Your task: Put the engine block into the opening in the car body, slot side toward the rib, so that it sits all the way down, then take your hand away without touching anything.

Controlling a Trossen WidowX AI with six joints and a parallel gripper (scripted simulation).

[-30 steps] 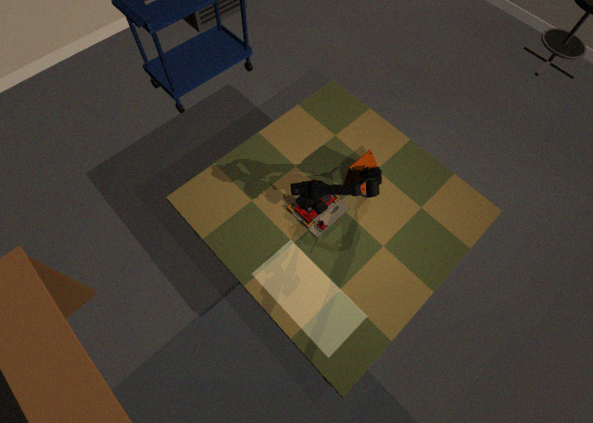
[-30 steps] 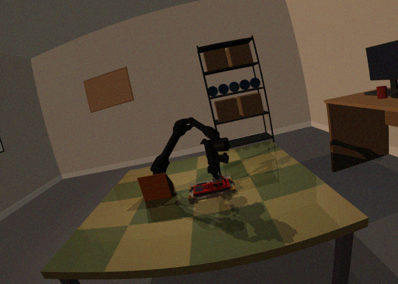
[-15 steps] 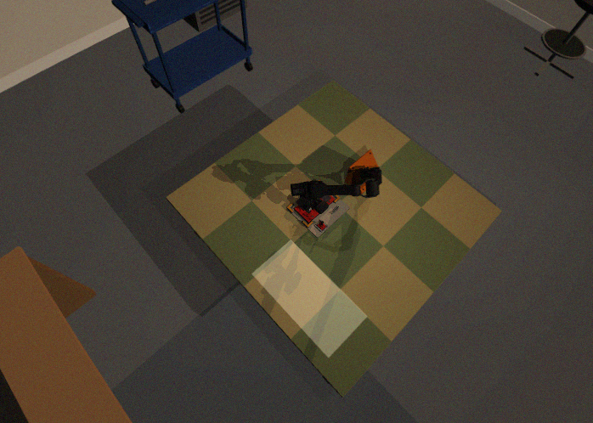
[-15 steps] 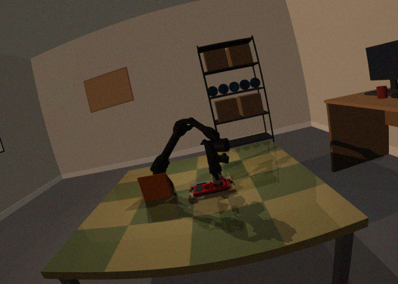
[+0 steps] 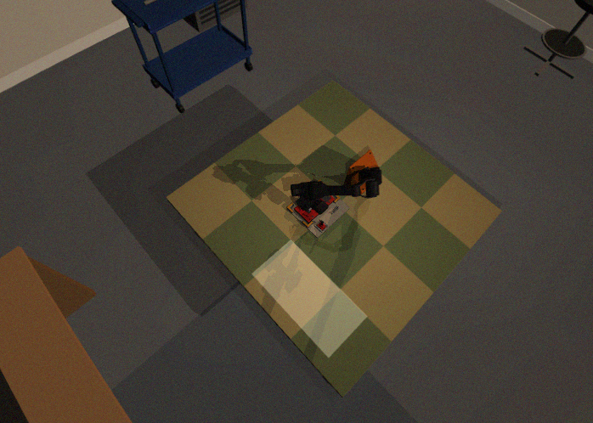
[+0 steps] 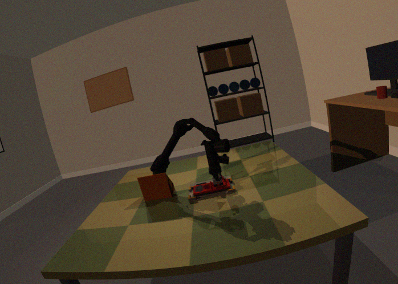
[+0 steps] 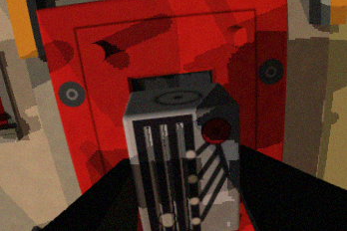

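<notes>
The pale base plate is 40 mm below my gripper tip, 40 mm behind it and 10 mm to the left of it. The rest, counted from my gripper tip: grey engine block 10 mm below.
</notes>
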